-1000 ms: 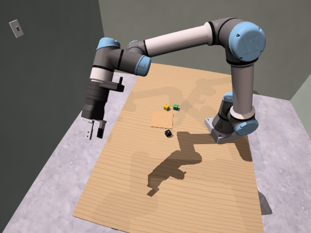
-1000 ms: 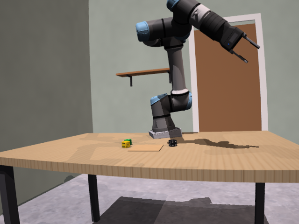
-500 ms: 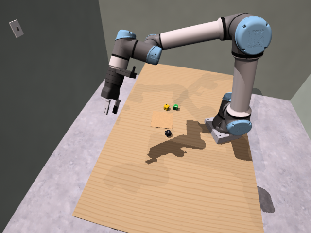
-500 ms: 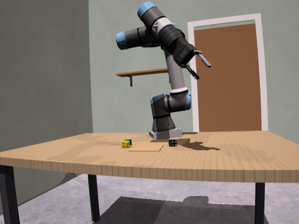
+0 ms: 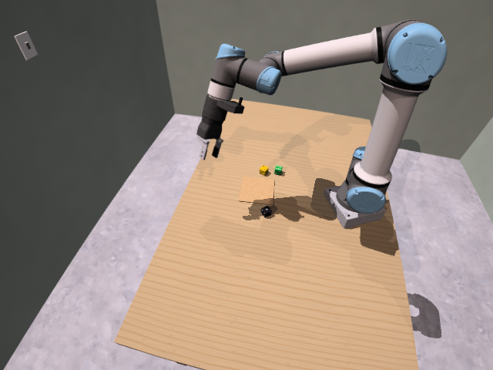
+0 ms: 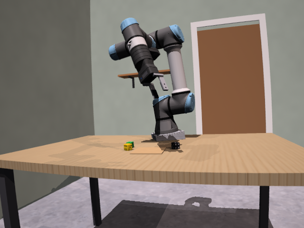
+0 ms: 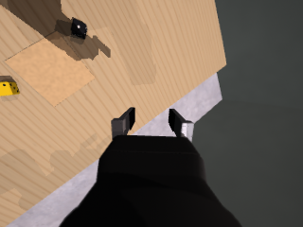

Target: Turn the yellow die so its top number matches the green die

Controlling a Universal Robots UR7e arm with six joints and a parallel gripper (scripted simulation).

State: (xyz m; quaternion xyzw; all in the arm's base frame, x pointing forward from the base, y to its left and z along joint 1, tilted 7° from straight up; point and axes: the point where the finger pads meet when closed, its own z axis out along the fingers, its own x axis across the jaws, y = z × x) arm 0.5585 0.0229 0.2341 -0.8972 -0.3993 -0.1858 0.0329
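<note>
Right now the green die is 27 cm behind my hand, 24 cm below it and 18 cm to the right of it. From my hand the other things lie so: tan mat: 26 cm below, 17 cm behind, 7 cm to the right; then yellow die: 24 cm below, 21 cm behind, 17 cm to the right; then black die: 24 cm below, 21 cm behind, 5 cm to the left.
</note>
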